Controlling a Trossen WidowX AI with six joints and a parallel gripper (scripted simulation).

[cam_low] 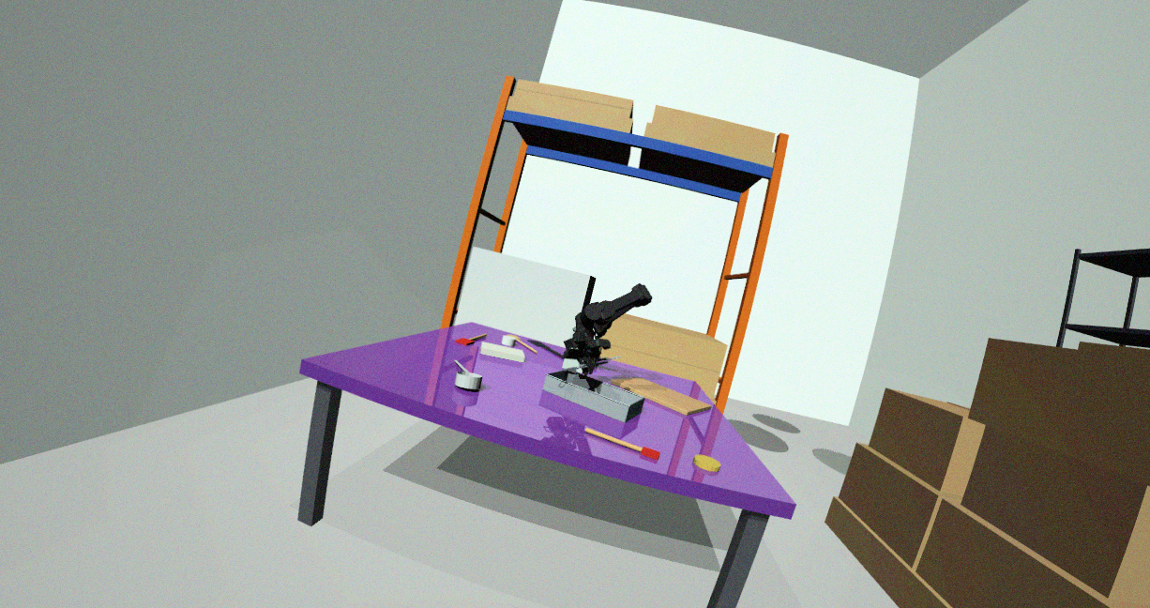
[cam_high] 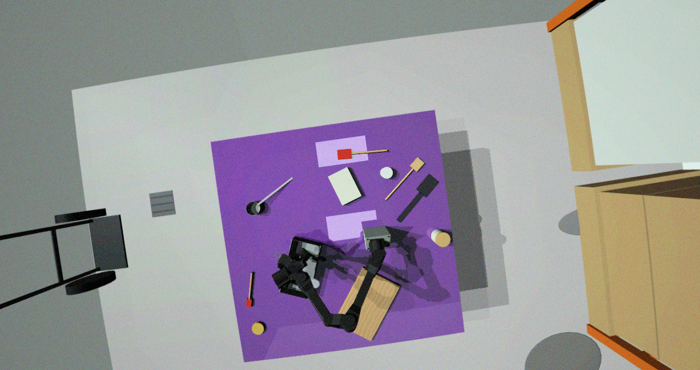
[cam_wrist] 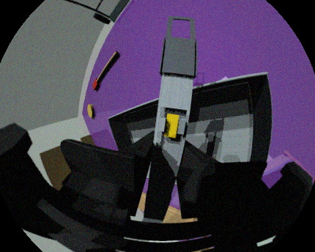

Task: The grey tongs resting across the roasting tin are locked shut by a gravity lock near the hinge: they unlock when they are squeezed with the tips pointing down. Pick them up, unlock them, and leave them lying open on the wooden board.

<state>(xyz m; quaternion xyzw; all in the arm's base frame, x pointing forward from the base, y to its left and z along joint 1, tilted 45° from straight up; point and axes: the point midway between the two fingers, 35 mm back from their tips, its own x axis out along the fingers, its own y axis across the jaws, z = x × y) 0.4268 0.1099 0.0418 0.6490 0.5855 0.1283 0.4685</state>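
My gripper tip is 6 cm above the dark roasting tin, 3 cm to the right of it and 3 cm past it. The rest, counted from my gripper tip: yellow lock piece: 3 cm to the right, 2 cm above, 1 cm ahead; then white block: 40 cm to the right, 30 cm behind, 8 cm below; then wooden board: 38 cm behind, 28 cm to the left, 8 cm below.
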